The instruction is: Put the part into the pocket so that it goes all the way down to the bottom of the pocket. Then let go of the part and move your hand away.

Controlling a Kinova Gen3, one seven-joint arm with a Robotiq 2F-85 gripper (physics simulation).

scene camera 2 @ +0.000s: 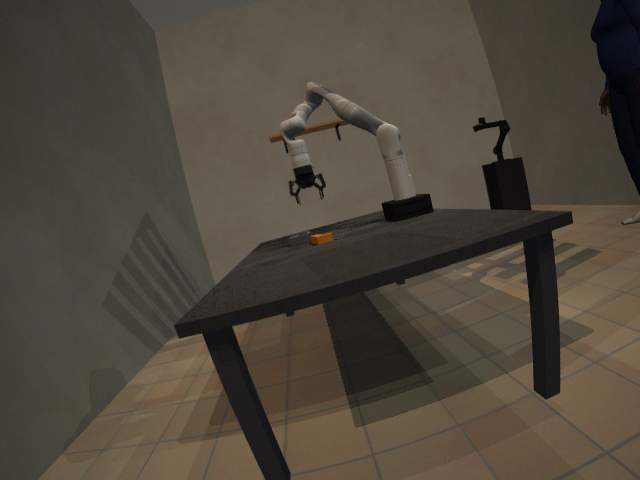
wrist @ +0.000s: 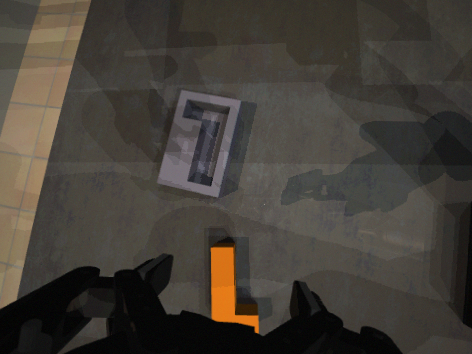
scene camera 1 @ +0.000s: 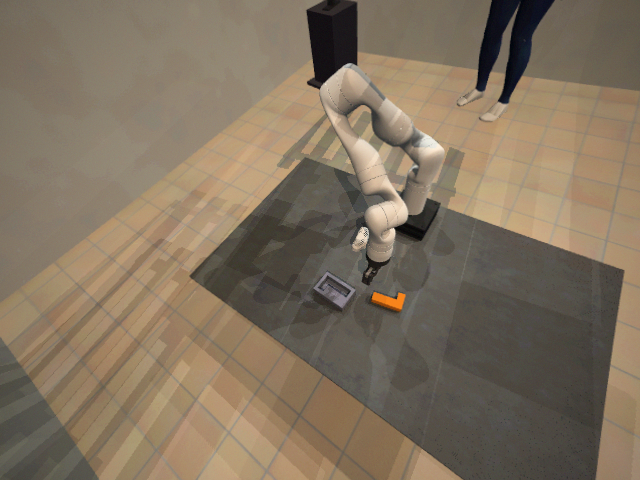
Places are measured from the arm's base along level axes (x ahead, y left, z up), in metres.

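Pixels of known places: gripper, between the fingertips: point(scene camera 2: 311, 202) point(wrist: 230, 281) point(scene camera 1: 374, 273); arm's base, origin of its link: point(scene camera 2: 404, 198) point(scene camera 1: 412, 206).
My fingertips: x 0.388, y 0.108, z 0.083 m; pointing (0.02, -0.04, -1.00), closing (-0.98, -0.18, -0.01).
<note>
Ahead of a thing's pixels: the offset from my fingertips to its top centre. Level surfaces: height alone.
The part is an orange L-shaped block {dy +0.061, dx -0.012, dz -0.132 m} point(scene camera 1: 386, 301) point(scene camera 2: 321, 238) point(wrist: 223, 285) that lies flat on the table. The pocket is an L-shaped recess in a grey-purple block {dy -0.109, dx +0.103, dz -0.126 m} point(scene camera 1: 322, 292) point(scene camera 2: 298, 240) point(wrist: 178, 160), which stands apart from the part; the recess is empty. My gripper point(scene camera 1: 367, 281) point(scene camera 2: 310, 200) point(wrist: 230, 281) is open and empty, well above the table. In the wrist view the part's long arm shows between the two fingers, and its short foot is partly hidden by the gripper body.
The dark table {dz -0.162 m} point(scene camera 1: 496, 382) point(scene camera 2: 372, 263) carries the arm's black base point(scene camera 1: 426, 219) point(scene camera 2: 407, 207) behind the part. A black pedestal point(scene camera 1: 334, 46) point(scene camera 2: 506, 183) and a person point(scene camera 1: 496, 51) point(scene camera 2: 620, 62) stand beyond the table. A wooden shelf point(scene camera 2: 320, 127) is on the wall.
</note>
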